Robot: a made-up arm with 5 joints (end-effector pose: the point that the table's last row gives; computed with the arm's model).
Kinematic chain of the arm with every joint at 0, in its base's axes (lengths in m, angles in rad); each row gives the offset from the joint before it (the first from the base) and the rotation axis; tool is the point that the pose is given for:
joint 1: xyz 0 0 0.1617 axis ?
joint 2: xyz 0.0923 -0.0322 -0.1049 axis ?
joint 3: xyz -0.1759 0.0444 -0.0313 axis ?
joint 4: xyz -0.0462 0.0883 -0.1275 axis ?
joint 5: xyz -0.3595 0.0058 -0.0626 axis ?
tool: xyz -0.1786 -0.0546 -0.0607
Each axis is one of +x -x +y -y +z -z.
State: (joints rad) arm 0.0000 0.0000 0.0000 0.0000 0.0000
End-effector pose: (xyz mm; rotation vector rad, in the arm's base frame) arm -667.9 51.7 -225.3 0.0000 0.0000 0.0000
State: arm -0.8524 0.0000 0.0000 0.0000 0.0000
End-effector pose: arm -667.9 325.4 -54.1 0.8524 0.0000 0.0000
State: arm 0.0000 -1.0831 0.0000 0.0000 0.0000
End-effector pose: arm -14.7 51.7 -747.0 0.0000 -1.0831 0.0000
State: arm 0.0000 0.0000 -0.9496 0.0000 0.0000
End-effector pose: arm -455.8 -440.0 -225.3 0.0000 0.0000 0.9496
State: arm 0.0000 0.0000 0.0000 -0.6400 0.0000
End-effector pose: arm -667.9 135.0 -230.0 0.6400 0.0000 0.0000
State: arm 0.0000 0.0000 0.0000 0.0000 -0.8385
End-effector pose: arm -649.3 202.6 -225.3 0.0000 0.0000 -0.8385
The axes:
joint 1: -x
joint 2: +y
joint 3: -z
joint 4: -x
joint 5: +z

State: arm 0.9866 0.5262 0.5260 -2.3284 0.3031
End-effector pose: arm -445.1 310.8 -239.8 1.0296 -0.7475 -0.2345
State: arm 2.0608 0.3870 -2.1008 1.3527 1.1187
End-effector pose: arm 185.2 17.4 523.0 0.5900 -1.5616 -1.8417
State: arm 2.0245 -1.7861 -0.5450 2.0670 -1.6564
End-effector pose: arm 458.6 -344.8 677.3 -0.7180 2.3328 -1.2413
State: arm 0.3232 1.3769 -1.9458 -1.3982 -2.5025
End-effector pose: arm 11.1 -276.0 436.3 -1.3329 2.4566 -0.1526
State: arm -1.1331 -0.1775 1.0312 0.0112 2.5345
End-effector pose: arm -116.2 483.7 184.9 0.7753 -0.9445 1.2335
